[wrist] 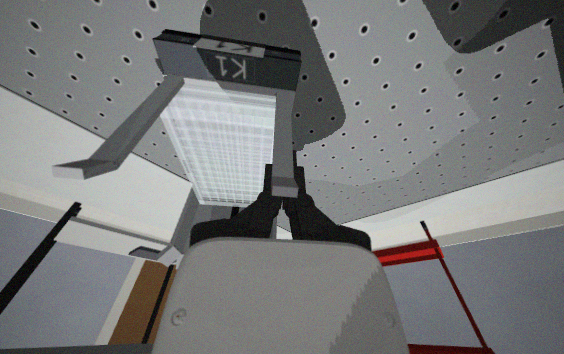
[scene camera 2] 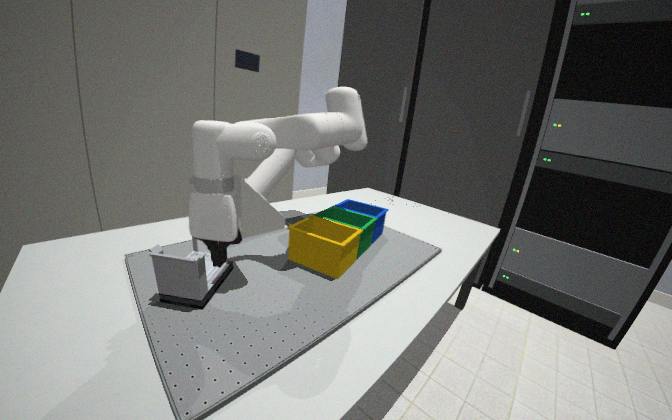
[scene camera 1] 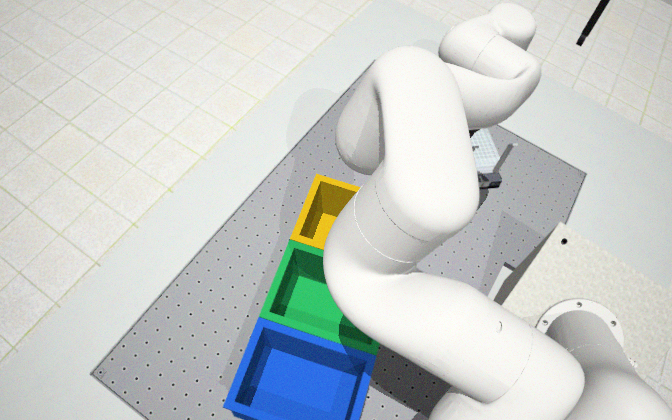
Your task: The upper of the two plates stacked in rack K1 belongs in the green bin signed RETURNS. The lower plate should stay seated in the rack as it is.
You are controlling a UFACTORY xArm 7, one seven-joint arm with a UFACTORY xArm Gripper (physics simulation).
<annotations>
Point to a gridded plate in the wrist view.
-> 189, 89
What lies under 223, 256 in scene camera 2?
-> My gripper.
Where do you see a gridded plate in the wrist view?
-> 223, 145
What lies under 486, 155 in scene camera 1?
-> A gridded plate.
</annotations>
